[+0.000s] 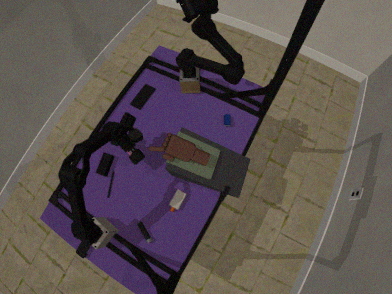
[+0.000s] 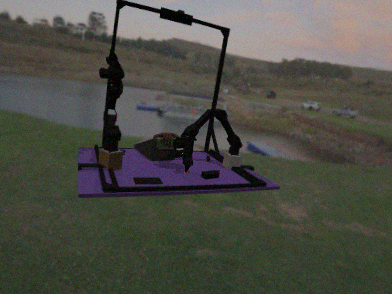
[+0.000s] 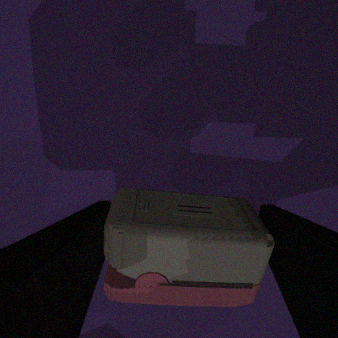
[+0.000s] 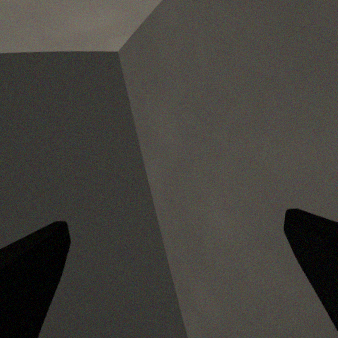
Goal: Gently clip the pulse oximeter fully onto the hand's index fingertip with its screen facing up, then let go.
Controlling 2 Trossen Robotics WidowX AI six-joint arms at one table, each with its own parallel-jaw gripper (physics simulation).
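Pixels of known places: left gripper, between the fingertips: (image 1: 134, 151) (image 2: 185, 170) (image 3: 185, 213); right gripper, between the fingertips: (image 2: 113, 53) (image 4: 177, 226); left arm's base, origin of its link: (image 1: 94, 233) (image 2: 233, 154); right arm's base, origin of its link: (image 1: 189, 72) (image 2: 111, 149).
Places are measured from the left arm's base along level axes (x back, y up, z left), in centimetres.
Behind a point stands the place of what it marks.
The pulse oximeter (image 3: 187, 255) {z 13.5, x -38.8, y -7.4 cm}, with a grey-white upper shell and pink lower part, is between the fingers of my left gripper (image 3: 185, 213) {z 13.3, x -38.9, y -9.6 cm} (image 1: 132, 153) {z 13.3, x -38.9, y -9.6 cm} (image 2: 187, 170) {z 13.3, x -38.9, y -9.6 cm}, which is shut on it. I cannot tell whether it touches the mat. The brown hand (image 1: 182, 148) {z -10.5, x -51.1, y 8.2 cm} (image 2: 166, 135) {z -2.7, x -51.0, y 8.6 cm} lies on a green pad (image 1: 209, 172) {z -23.7, x -50.9, y -0.3 cm}, its extended index finger (image 1: 156, 149) pointing left toward my left gripper, with a gap between fingertip and oximeter. The screen cannot be made out. My right gripper (image 4: 177, 226) {z 20.1, x -90.2, y 54.3 cm} is open and empty, raised far from the hand, facing bare grey surfaces.
A dark grey wedge (image 1: 234, 172) {z -32.2, x -58.3, y -5.9 cm} supports the pad and hand. On the purple mat (image 1: 125, 205) {z 0.0, x -16.1, y -10.5 cm} lie a blue item (image 1: 227, 119) {z -15.0, x -78.8, y -7.3 cm}, a white item (image 1: 178, 199) {z -18.9, x -34.1, y -7.7 cm} with an orange end, a dark cylinder (image 1: 144, 231) {z -15.3, x -13.2, y -8.1 cm}, a thin rod (image 1: 111, 184) {z 12.1, x -19.4, y -9.9 cm}, a black box (image 1: 105, 164) {z 20.1, x -25.2, y -7.1 cm} and a flat black block (image 1: 143, 96) {z 30.7, x -65.7, y -9.7 cm}.
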